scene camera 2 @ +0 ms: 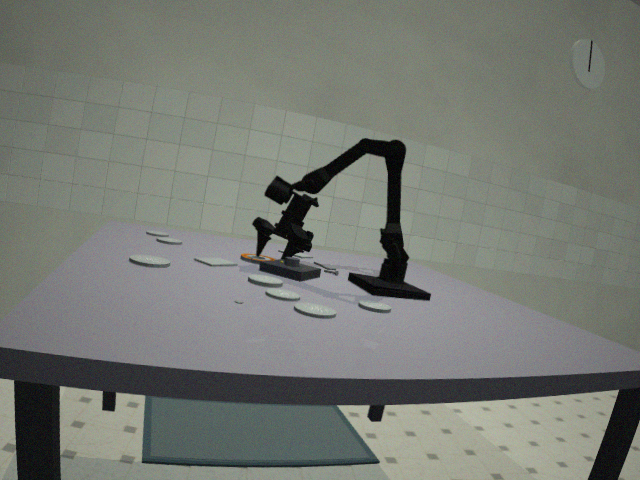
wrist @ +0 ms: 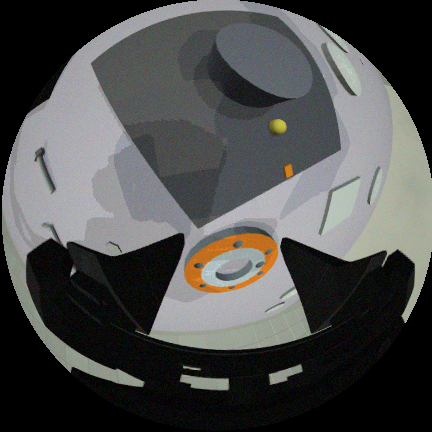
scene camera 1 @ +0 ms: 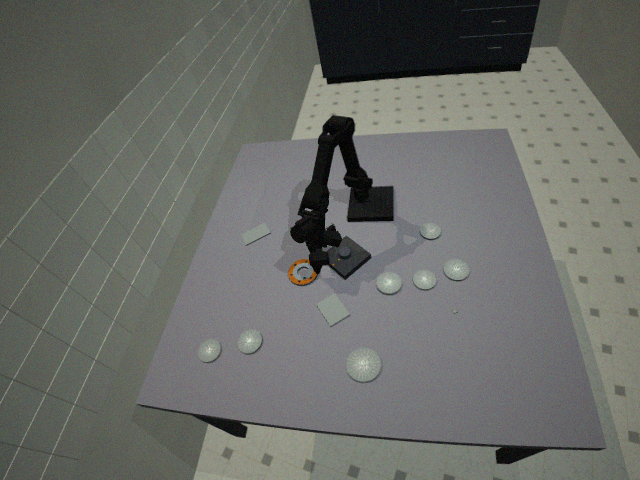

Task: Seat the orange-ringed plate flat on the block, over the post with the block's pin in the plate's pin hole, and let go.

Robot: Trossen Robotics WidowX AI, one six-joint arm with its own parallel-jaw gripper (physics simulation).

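Frame: origin at the arm's base, x left, y back, z up, level; centimetres.
Where they show: gripper, fingertip midpoint: (scene camera 2: 268, 260) (wrist: 233, 241); arm's base, link origin: (scene camera 2: 391, 281) (scene camera 1: 361, 197).
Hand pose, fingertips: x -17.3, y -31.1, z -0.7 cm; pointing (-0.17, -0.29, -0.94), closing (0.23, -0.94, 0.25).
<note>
Things, the pixels of their top centre, and the offset from my fingertips. "spot": a spot on its surface instead.
- orange-ringed plate, top centre: (wrist: 234, 270) (scene camera 2: 258, 257) (scene camera 1: 302, 271) dx -4.5, dy -1.8, dz -0.2 cm
- dark square block, top centre: (wrist: 272, 53) (scene camera 2: 292, 258) (scene camera 1: 344, 251) dx +10.6, dy +2.9, dz +3.1 cm
- round grey post, surface spot: (wrist: 265, 60) (scene camera 2: 292, 257) (scene camera 1: 342, 251) spot: dx +9.9, dy +3.1, dz +3.1 cm
- yellow pin, surface spot: (wrist: 278, 126) spot: dx +8.1, dy +1.0, dz +1.7 cm
- orange mark, surface spot: (wrist: 288, 171) spot: dx +6.3, dy -0.9, dz +1.3 cm
- pale square tile, top centre: (wrist: 343, 205) (scene camera 2: 216, 261) (scene camera 1: 332, 309) dx +6.1, dy -16.8, dz -0.7 cm
- pale rectangle, surface spot: (scene camera 1: 256, 233) spot: dx -24.9, dy +18.1, dz -0.7 cm
- bolt, surface spot: (wrist: 46, 172) spot: dx +3.8, dy +17.8, dz -0.8 cm
The orange-ringed plate (scene camera 1: 293, 276) (scene camera 2: 245, 255) (wrist: 220, 246) lies flat on the table beside the block, with a pale inner ring, a centre hole and several small holes. The dark square block (scene camera 1: 357, 259) (scene camera 2: 306, 273) (wrist: 250, 155) carries a round grey post (scene camera 1: 344, 252) (scene camera 2: 292, 261) (wrist: 265, 60). A yellow pin (wrist: 278, 126) stands between the post and an orange mark (wrist: 288, 171) near the block's edge. My gripper (scene camera 2: 271, 257) (wrist: 233, 241) is open and empty, pointing down low at the plate. In the wrist view its fingers appear on either side of the plate, apart from it. One finger hides part of the plate's right edge in scene camera 1.
A pale square tile (scene camera 1: 332, 310) (wrist: 341, 205) lies in front of the block, a pale rectangle (scene camera 1: 256, 233) behind the plate to the left. Pale discs (scene camera 1: 388, 282) (scene camera 1: 424, 279) (scene camera 1: 250, 341) (scene camera 1: 363, 364) lie around. A bolt (wrist: 46, 172) shows at left in the wrist view.
</note>
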